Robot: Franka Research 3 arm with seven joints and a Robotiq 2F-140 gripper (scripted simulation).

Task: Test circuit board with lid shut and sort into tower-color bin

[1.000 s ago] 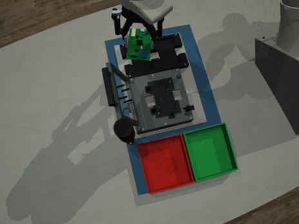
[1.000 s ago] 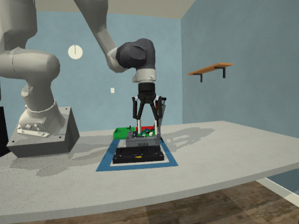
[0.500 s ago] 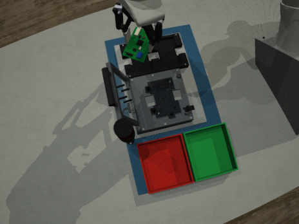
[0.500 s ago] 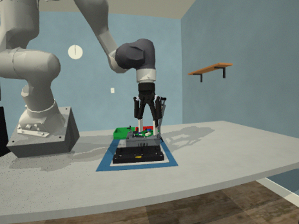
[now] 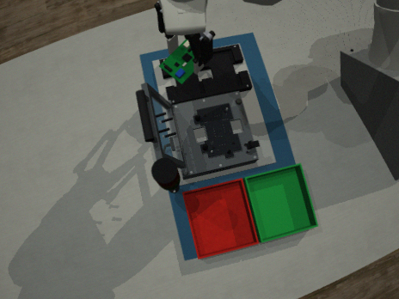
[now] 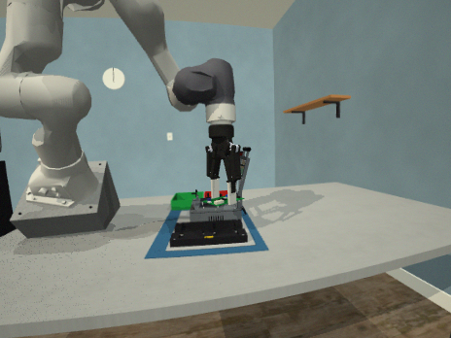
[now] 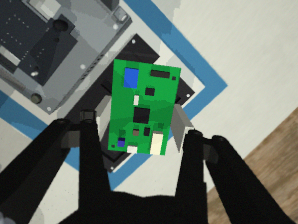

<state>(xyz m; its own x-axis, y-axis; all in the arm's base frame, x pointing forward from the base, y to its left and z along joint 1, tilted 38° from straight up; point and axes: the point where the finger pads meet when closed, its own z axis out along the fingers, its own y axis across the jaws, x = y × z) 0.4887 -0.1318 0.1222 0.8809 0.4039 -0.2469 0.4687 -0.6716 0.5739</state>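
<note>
Right now my hand is 20 mm above the green circuit board. From my hand the other things lie so: latch hook 70 mm behind, 240 mm to the left, 50 mm below; then clear lid 110 mm ahead, 160 mm to the left, 40 mm above; then tester plate 10 mm behind, 180 mm to the left, 70 mm below.
</note>
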